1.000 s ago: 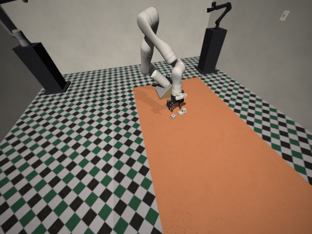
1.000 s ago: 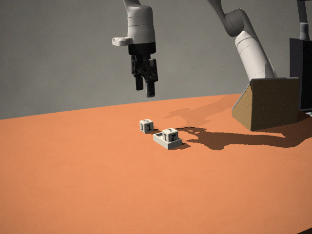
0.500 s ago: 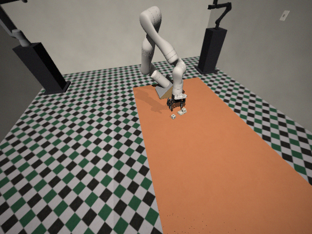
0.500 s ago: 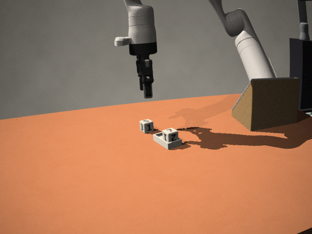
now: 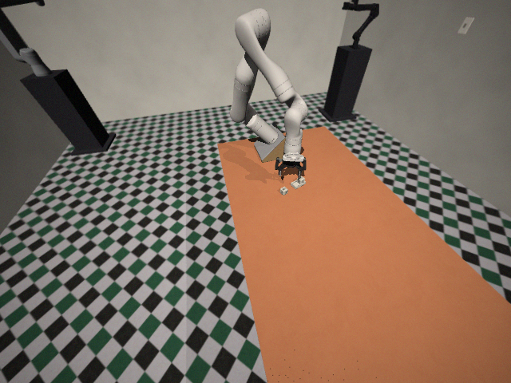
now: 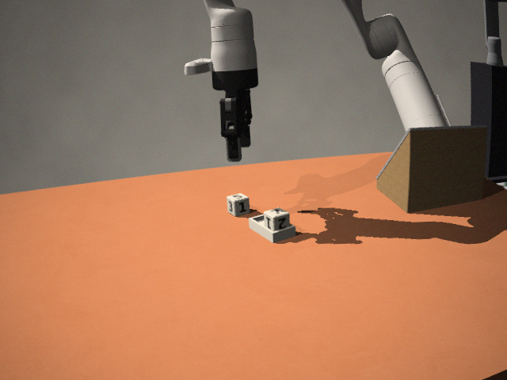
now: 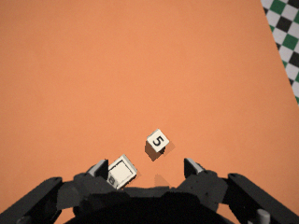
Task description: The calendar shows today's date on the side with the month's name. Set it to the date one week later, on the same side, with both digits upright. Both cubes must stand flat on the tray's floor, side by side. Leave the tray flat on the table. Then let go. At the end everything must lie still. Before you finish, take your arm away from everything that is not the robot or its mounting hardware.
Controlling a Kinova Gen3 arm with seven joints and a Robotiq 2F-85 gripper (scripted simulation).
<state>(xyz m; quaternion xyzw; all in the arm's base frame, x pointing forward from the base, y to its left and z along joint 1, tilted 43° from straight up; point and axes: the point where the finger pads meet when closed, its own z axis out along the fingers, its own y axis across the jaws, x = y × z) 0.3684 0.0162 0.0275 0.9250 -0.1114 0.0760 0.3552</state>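
Now: hand 9 cm to the right of the cube, 9 cm above it and 4 cm past it. From my hand the other things lie so: white calendar tray 11 cm below, 7 cm to the left, 4 cm behind.
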